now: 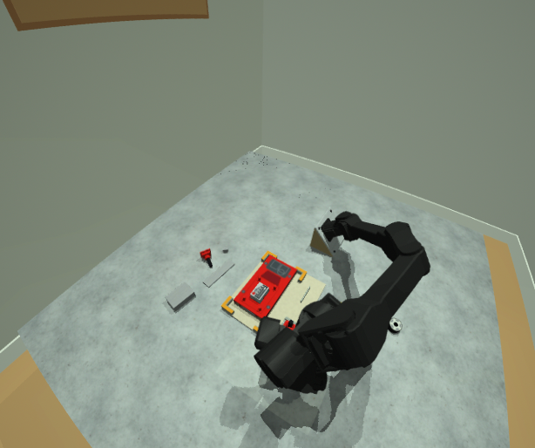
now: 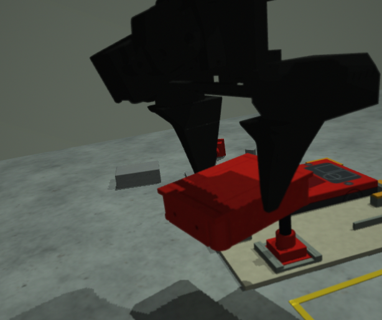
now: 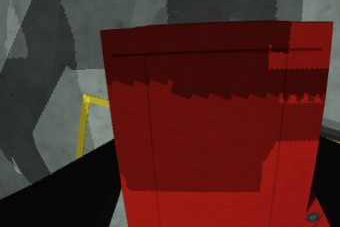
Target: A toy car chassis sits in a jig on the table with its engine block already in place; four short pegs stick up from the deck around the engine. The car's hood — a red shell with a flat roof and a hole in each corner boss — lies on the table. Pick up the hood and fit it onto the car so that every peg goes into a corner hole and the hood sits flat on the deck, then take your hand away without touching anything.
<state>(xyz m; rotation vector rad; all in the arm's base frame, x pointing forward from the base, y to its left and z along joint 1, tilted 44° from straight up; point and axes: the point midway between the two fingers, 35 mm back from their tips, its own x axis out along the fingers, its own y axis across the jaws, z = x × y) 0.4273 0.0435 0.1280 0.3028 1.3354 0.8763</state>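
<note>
My gripper tip is now 100 mm past the engine block, 180 mm to the left of it and 80 mm above it. Round my gripper tip: small wheel (250 mm behind, 200 mm to the left, 100 mm below); then grey strip (90 mm behind, 340 mm to the right, 110 mm below); then red hood (right at my gripper tip).
</note>
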